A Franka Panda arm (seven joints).
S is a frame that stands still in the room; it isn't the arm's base.
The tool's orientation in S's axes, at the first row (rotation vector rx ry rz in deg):
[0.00 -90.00 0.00]
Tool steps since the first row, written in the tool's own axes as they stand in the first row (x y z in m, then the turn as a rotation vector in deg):
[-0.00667 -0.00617 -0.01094 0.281 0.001 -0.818]
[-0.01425 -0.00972 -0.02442 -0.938 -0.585 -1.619]
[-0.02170 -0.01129 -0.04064 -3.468 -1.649 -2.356]
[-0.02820 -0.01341 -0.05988 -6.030 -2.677 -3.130]
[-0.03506 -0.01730 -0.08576 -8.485 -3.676 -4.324]
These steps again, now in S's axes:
[0.01094 -0.00617 -0.00667 0.818 0.001 0.281]
[0.02442 -0.00972 -0.01425 1.619 -0.585 -0.938]
[0.04064 -0.01129 -0.02170 2.356 -1.649 -3.468]
[0.05988 -0.01341 -0.02820 3.130 -2.677 -6.030]
[0.08576 -0.01730 -0.03506 4.324 -3.676 -8.485]

